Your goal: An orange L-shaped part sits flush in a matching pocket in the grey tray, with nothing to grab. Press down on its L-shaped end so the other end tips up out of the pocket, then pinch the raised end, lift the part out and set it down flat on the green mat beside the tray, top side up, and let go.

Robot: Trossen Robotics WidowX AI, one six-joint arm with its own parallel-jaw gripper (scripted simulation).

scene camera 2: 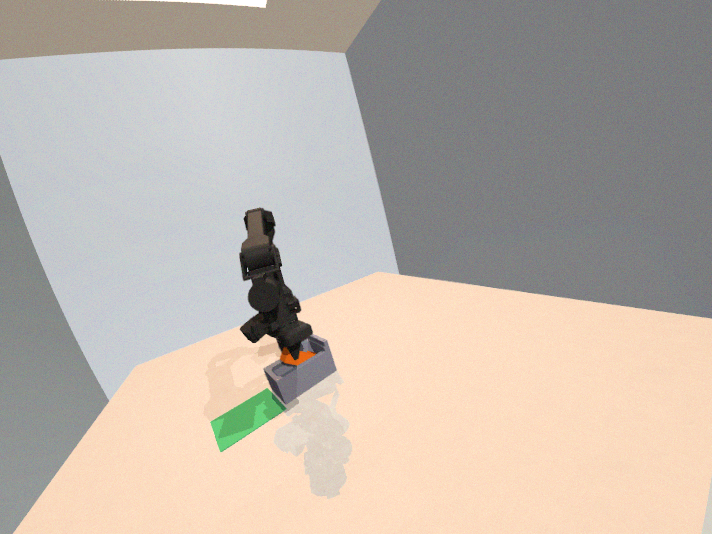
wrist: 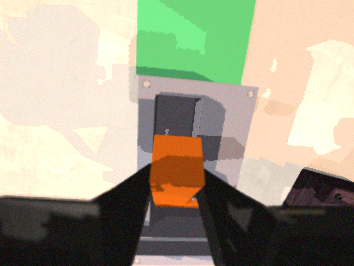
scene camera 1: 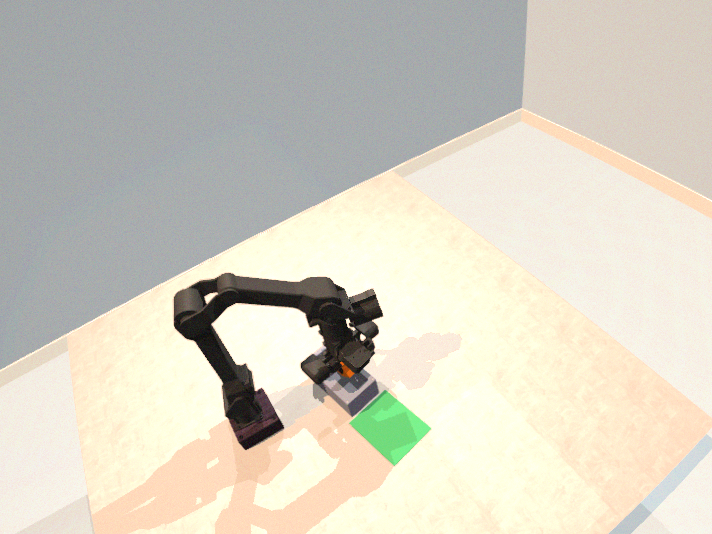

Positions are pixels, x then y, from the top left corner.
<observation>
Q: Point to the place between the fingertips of the gripper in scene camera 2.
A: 293, 357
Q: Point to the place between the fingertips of the gripper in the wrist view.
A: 174, 170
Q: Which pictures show the gripper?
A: Scene camera 2, the wrist view and scene camera 1: all of them.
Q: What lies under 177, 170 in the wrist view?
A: An orange L-shaped part.
</observation>
